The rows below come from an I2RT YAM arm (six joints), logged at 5 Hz.
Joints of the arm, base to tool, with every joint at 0 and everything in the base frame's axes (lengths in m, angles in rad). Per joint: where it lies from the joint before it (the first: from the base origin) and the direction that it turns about. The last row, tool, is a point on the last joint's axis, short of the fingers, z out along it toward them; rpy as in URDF.
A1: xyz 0 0 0.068 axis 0 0 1
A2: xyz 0.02 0.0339 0.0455 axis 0 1 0
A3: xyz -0.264 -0.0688 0 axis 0 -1 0
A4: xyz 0.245 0.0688 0.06 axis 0 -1 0
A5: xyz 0.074 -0.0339 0.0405 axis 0 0 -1
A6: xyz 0.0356 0 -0.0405 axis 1 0 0
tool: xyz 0 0 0 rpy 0 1.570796 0
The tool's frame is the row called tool.
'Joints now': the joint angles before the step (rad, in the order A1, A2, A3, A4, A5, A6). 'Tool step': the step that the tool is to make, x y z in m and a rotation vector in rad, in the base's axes. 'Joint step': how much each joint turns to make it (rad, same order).
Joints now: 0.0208 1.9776 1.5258 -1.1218 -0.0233 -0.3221
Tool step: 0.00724 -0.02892 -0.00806 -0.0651 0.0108 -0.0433
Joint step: -0.0707 0.0398 0.0247 0.0056 0.0655 -0.0269
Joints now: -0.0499 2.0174 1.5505 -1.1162 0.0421 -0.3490
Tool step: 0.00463 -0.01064 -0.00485 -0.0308 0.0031 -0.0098
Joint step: -0.0242 0.0247 0.0165 0.0079 0.0311 -0.0140
